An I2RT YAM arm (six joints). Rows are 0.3 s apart.
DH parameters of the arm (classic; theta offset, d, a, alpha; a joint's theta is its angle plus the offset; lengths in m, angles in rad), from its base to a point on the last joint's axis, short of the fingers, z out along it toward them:
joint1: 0 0.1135 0.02 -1.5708
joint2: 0 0 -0.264 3.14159
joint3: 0.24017 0 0.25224 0
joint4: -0.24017 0 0.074 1.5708
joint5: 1.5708 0 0 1.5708
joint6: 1.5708 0.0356 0 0
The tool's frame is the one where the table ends.
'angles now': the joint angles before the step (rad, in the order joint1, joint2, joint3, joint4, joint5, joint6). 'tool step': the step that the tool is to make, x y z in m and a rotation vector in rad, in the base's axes. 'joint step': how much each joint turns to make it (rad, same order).
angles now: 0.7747, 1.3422, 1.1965, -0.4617, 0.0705, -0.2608
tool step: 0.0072, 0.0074, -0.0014, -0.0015, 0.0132, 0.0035
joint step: -0.0001, 0.0416, 0.0309, -0.0001, -0.0076, 0.0046
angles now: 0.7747, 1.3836, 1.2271, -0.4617, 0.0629, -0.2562
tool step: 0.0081, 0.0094, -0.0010, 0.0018, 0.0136, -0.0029
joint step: 0.0031, 0.0490, 0.0400, -0.0002, -0.0014, 0.0123
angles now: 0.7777, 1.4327, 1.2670, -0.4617, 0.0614, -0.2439
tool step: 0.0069, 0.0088, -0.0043, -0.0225, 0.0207, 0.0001
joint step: 0.0048, 0.0492, 0.0369, -0.0184, 0.0046, 0.0016
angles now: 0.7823, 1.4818, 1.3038, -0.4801, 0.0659, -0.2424
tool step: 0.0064, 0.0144, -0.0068, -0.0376, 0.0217, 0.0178
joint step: 0.0169, 0.0657, 0.0488, -0.0245, 0.0062, -0.0091
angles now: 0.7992, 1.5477, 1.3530, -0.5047, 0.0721, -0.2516
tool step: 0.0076, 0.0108, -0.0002, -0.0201, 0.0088, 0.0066
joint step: 0.0062, 0.0551, 0.0612, -0.0262, 0.0047, -0.0061
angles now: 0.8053, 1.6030, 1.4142, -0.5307, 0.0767, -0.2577
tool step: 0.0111, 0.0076, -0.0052, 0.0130, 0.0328, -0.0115
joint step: -0.0092, 0.0537, 0.0414, -0.0030, -0.0199, 0.0260
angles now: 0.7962, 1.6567, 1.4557, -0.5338, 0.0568, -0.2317
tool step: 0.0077, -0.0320, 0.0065, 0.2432, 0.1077, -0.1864
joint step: -0.0858, -0.0843, -0.0904, 0.0904, -0.0828, 0.2575
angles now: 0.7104, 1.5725, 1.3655, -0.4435, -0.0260, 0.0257
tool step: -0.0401, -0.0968, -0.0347, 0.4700, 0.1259, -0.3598
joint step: -0.1871, -0.3878, -0.5252, 0.3434, -0.0875, 0.4802
